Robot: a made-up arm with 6 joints. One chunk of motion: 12 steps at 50 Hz.
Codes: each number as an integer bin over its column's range. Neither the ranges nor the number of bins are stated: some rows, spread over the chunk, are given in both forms.
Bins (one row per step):
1: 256 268 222 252 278 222
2: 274 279 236 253 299 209
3: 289 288 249 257 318 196
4: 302 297 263 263 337 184
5: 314 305 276 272 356 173
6: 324 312 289 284 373 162
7: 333 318 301 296 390 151
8: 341 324 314 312 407 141
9: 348 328 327 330 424 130
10: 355 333 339 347 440 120
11: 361 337 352 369 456 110
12: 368 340 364 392 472 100
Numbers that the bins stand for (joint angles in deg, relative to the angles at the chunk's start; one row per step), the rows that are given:
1: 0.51 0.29 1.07 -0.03 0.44 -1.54
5: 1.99 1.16 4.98 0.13 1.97 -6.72
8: 2.68 1.61 7.74 0.44 2.96 -10.10
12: 3.36 1.98 11.36 1.07 4.24 -14.43
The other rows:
2: 0.97 0.55 2.09 -0.02 0.85 -2.91
3: 1.35 0.76 3.03 0.01 1.22 -4.29
4: 1.68 0.97 4.04 0.06 1.59 -5.56
6: 2.24 1.33 5.93 0.22 2.30 -7.88
7: 2.47 1.47 6.79 0.32 2.63 -9.04
9: 2.85 1.70 8.68 0.58 3.30 -11.26
10: 3.03 1.82 9.55 0.72 3.61 -12.32
11: 3.18 1.91 10.49 0.89 3.92 -13.38

